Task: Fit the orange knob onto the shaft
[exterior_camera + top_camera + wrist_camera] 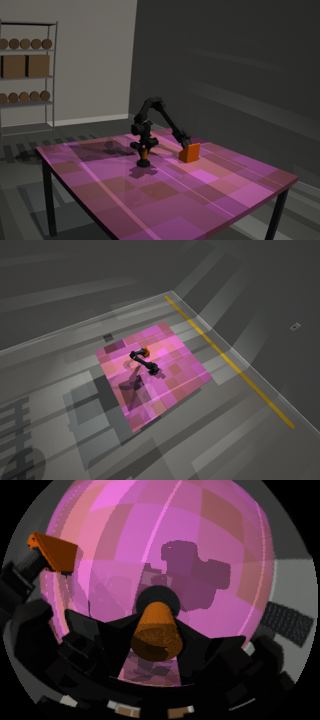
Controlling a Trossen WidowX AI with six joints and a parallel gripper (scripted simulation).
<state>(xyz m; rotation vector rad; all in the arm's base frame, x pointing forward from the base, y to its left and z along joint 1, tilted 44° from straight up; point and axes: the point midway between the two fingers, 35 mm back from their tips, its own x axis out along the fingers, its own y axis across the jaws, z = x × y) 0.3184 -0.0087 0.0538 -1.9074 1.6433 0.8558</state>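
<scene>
Now: the orange knob 20 mm above my gripper tip. Also, from my gripper tip: dark round pedestal (30 mm below).
</scene>
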